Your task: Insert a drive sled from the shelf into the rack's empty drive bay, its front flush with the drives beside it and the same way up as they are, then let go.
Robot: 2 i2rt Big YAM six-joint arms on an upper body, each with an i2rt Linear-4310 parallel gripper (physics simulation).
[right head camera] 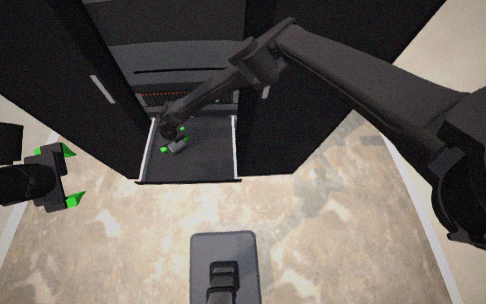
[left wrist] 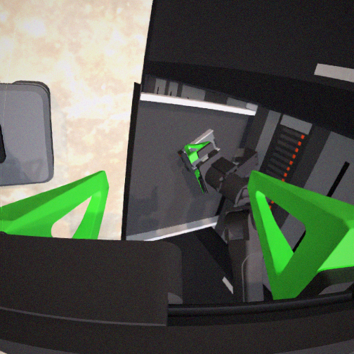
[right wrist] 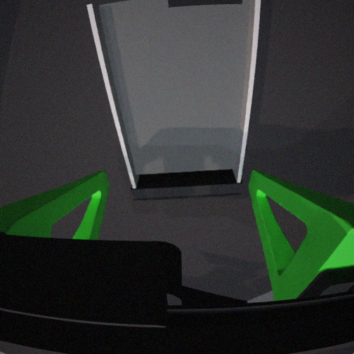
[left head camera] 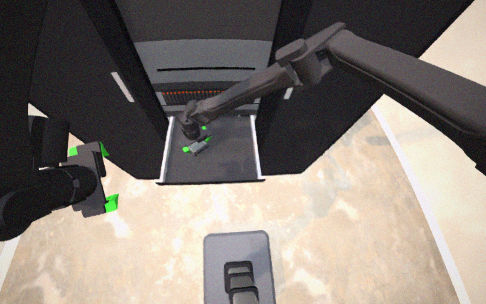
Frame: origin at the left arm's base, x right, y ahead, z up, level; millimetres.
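Seen in the pictures: left gripper, fingertip midpoint: (right head camera: 78,173) (left head camera: 111,175); right gripper, fingertip midpoint: (right head camera: 177,147) (left head camera: 198,147).
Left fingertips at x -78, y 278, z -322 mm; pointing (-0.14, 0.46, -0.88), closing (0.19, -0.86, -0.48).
Note:
Pixels of each thing's top centre, then the offset from my left fingertips to it. "spot": a spot on its surface instead. Level surfaces: height alone.
- grey drive sled, middle of its top: (left head camera: 194,141) (right head camera: 174,142) dz -333, dx +125, dy +292 mm
- dark pulled-out shelf, its level: dz -350 mm
- grey panel with a black slot, surface spot: (left head camera: 206,69) (right head camera: 180,70) spot: dz -34, dx +209, dy +441 mm
- grey rounded base, its level: dz -1007 mm
A grey drive sled (left head camera: 199,146) (right head camera: 178,145) (right wrist: 185,90) with two pale side rails lies on the dark pulled-out shelf (left head camera: 225,162) (right head camera: 210,160) (left wrist: 160,205). My right gripper (left head camera: 197,144) (right head camera: 175,144) (right wrist: 178,177) is open above the shelf, with the sled's near end between and ahead of its fingertips in the right wrist view. My left gripper (left head camera: 111,174) (right head camera: 79,173) (left wrist: 177,178) is open and empty, left of the rack in the head views. The row of drives (left head camera: 192,94) (right head camera: 162,95) (left wrist: 292,160) has orange lights; the right arm hides part of it, and I cannot make out the empty bay.
Pale rails (left head camera: 255,145) (right head camera: 234,145) edge the shelf. Black cabinet panels (left head camera: 135,130) (right head camera: 107,125) stand on both sides of the opening. A grey panel with a black slot (left head camera: 206,69) (right head camera: 180,71) is above the drives. A grey rounded base (left head camera: 215,250) (right head camera: 200,250) stands in front of the rack.

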